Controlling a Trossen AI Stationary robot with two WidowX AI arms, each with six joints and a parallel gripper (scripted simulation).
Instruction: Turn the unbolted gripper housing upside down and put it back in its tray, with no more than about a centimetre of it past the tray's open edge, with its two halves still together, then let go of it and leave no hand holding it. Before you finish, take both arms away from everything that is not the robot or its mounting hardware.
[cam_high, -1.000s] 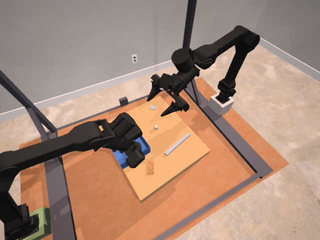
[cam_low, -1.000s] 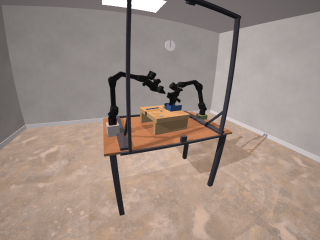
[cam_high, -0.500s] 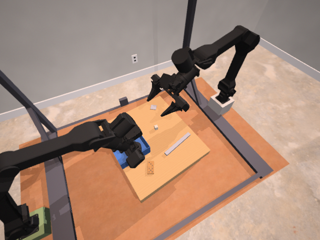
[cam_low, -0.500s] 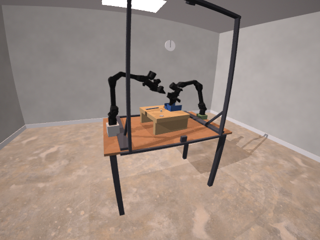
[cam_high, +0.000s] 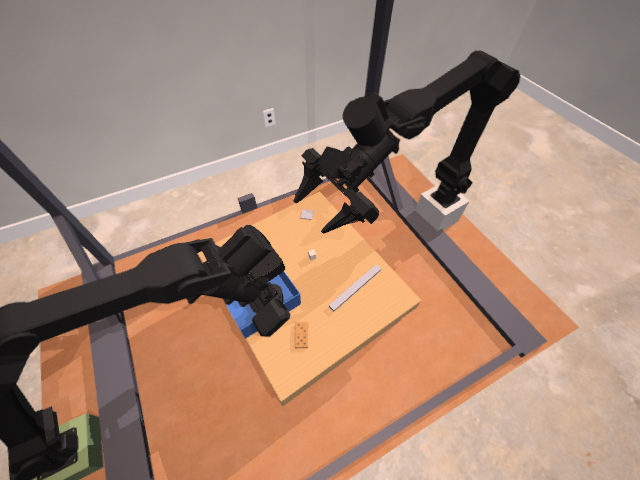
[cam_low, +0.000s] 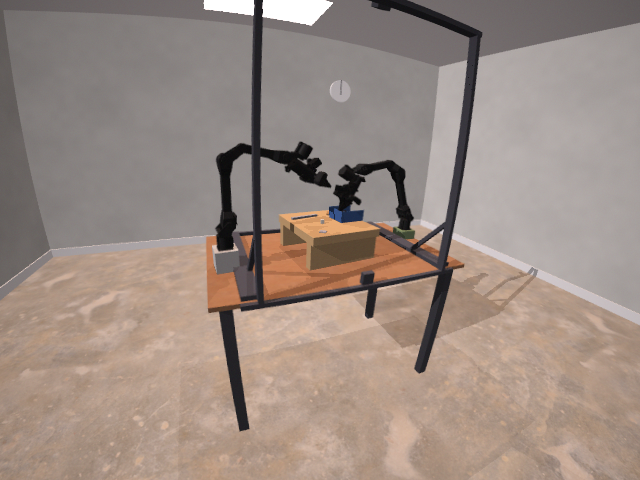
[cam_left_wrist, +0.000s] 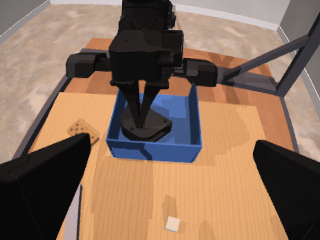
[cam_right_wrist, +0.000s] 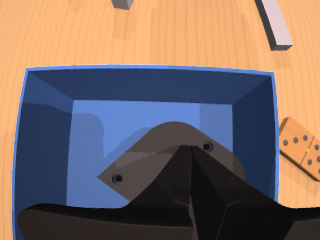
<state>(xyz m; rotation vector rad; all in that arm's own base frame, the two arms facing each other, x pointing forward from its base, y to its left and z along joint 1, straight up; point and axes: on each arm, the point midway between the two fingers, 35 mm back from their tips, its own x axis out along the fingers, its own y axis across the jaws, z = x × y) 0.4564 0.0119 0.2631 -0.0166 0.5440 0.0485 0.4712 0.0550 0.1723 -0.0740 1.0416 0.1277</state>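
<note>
Now: right hand 40 mm above the gripper housing. The rest, counted from my right hand: wooden platform 20 mm behind, 100 mm to the left, 130 mm below; blue tray 20 mm behind, 20 mm to the left, 50 mm below; small cube 50 mm behind, 150 mm to the left, 60 mm below.
</note>
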